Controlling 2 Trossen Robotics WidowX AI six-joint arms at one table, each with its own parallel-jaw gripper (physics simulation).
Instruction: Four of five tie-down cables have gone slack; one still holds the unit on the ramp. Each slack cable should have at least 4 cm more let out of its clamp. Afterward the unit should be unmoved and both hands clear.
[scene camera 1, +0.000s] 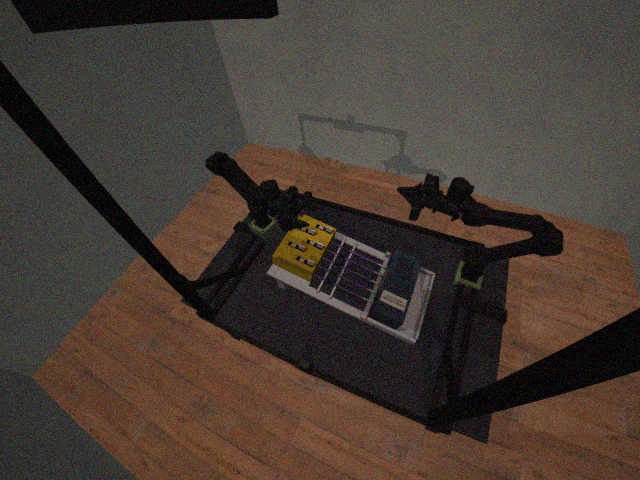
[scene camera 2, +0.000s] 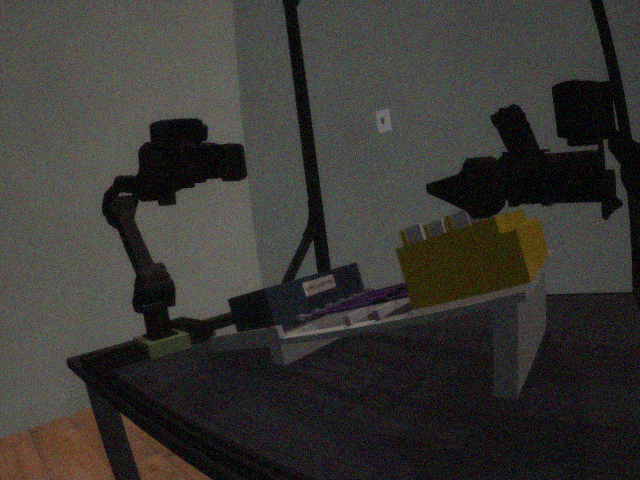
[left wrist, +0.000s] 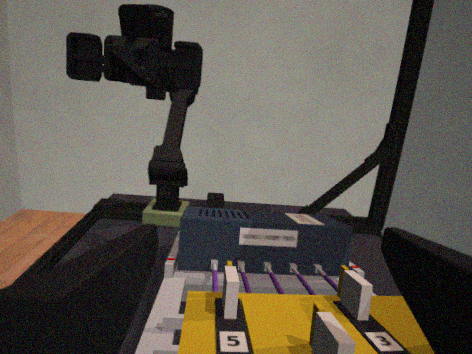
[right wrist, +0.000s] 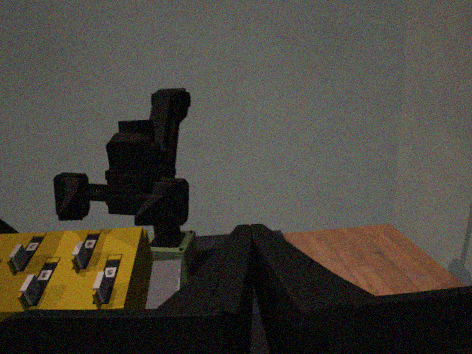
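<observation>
The yellow clamp block sits at the high end of the white ramp, with grey levers standing on it. Lever 5 and lever 3 show. Several purple cables run to the dark blue unit at the low end. I cannot tell which are slack. My left gripper is open and empty, above the block's far edge in scene camera 1. My right gripper is shut, empty, and raised away from the ramp.
A dark table carries the ramp. Black frame posts rise at its sides. Green arm mounts stand near the table's ends. White cross bars span the ramp under the cables.
</observation>
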